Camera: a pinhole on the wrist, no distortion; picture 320 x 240 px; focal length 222.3 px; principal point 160.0 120.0 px. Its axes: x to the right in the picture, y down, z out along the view. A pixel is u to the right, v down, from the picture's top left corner.
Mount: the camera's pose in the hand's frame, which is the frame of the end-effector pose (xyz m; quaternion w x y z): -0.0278 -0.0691 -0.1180 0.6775 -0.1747 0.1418 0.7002
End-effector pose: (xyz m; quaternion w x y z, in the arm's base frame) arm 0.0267 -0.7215 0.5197 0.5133 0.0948 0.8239 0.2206
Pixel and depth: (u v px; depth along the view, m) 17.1 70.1 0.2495
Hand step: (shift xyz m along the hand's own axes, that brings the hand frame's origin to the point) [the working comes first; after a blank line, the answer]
In the camera's frame: -0.1604 -0.0560 0.2495

0.0184 -0.1024 0.1784
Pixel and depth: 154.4 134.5 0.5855
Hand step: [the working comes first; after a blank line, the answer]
In the camera's frame: -0.0147 0.0382 0.5855

-0.0964 0.1709 0.4132
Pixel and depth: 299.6 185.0 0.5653
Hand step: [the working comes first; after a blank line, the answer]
In the camera's frame: 0.3550 0.1653 0.5653

-0.2299 0.4894 0.2287
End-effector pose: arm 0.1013 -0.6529 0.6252 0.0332 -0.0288 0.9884 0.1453
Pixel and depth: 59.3 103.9 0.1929
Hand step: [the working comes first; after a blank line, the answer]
In the camera's frame: -0.0874 -0.0140 0.1929

-0.0222 -0.0631 0.0941
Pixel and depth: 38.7 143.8 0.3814
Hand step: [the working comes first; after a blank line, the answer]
In the camera's frame: -0.2081 0.0408 0.3814

-0.0843 -0.0919 0.3141
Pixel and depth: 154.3 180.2 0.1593
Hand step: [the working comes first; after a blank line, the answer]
In the camera's frame: -0.0041 0.0431 0.1593

-0.0792 -0.0052 0.0253
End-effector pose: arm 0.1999 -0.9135 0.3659 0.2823 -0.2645 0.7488 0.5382
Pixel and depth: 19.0 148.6 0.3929
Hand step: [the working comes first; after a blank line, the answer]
In the camera's frame: -0.2492 0.0505 0.3929

-0.0937 -0.1243 0.3420
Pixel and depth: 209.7 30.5 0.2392
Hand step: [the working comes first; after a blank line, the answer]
In the camera's frame: 0.0535 -0.0963 0.2392

0.0547 0.0871 0.0773
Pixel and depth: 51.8 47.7 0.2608
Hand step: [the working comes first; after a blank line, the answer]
In the camera's frame: -0.1269 -0.0848 0.2608

0.0458 -0.0662 0.1751
